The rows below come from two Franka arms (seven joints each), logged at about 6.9 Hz.
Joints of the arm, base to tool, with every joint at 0 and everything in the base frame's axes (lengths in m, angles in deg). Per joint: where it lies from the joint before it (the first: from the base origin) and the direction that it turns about. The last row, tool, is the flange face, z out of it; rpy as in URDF.
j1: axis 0 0 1 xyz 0 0 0.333
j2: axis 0 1 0 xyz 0 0 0
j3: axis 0 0 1 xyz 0 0 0.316
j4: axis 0 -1 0 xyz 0.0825 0 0
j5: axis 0 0 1 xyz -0.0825 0 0.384
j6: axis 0 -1 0 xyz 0 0 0
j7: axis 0 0 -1 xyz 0.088 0 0
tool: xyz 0 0 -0.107 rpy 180 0 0
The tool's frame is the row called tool.
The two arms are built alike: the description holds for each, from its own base.
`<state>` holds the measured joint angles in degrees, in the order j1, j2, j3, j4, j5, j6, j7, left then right.
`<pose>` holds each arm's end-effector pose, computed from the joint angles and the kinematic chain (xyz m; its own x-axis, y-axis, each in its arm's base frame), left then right.
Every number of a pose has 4 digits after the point.
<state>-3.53 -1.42 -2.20 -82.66 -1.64 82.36 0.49 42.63 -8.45 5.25 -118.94 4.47 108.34 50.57</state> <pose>0.5286 -0.0568 0.6857 0.9935 -0.1121 0.0198 -0.1126 -0.9933 0.0272 0.3351 0.3816 0.4901 0.9948 -0.0736 -0.0706 -0.0744 -0.9972 -0.0080</pose>
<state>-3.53 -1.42 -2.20 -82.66 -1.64 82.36 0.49 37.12 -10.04 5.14 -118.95 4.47 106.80 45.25</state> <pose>0.5286 -0.0568 0.6857 0.9935 -0.1121 0.0198 -0.1126 -0.9933 0.0272 0.3650 0.3424 0.5017 0.9947 -0.0771 -0.0680 -0.0782 -0.9968 -0.0140</pose>
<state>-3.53 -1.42 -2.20 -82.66 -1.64 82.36 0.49 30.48 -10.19 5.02 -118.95 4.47 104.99 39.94</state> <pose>0.5286 -0.0568 0.6857 0.9935 -0.1121 0.0198 -0.1126 -0.9933 0.0272 0.3994 0.2949 0.5005 0.9909 -0.1014 -0.0887 -0.1020 -0.9948 -0.0018</pose>
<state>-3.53 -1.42 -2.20 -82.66 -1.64 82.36 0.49 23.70 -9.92 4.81 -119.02 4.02 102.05 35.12</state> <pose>0.5286 -0.0568 0.6857 0.9935 -0.1121 0.0198 -0.1126 -0.9933 0.0272 0.4278 0.2412 0.4936 0.9819 -0.1367 -0.1309 -0.1341 -0.9906 0.0287</pose>
